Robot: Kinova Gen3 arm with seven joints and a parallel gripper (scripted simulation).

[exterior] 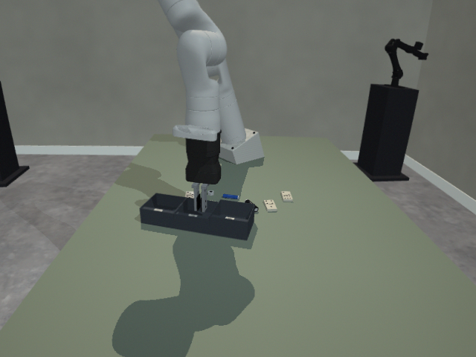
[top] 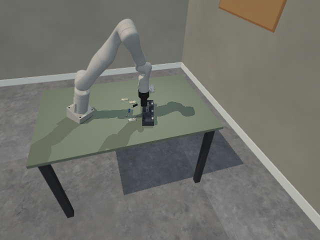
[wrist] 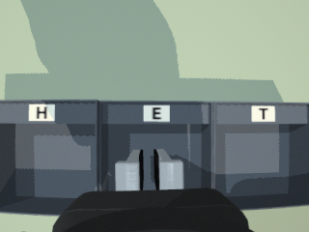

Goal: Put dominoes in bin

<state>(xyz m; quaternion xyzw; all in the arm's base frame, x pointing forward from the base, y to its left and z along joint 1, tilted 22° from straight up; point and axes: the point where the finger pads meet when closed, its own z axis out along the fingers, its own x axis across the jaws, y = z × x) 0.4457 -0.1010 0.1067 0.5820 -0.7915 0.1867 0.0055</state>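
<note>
My hand is 3 cm above the dark three-part bin and 1 cm to the left of it. The rest, counted from my hand: blue cylinder: 12 cm behind, 8 cm to the left, 4 cm below; small grey nut: 14 cm behind, 5 cm below, 3 cm to the left; black cylinder: 13 cm to the left, 6 cm behind, 4 cm below.
</note>
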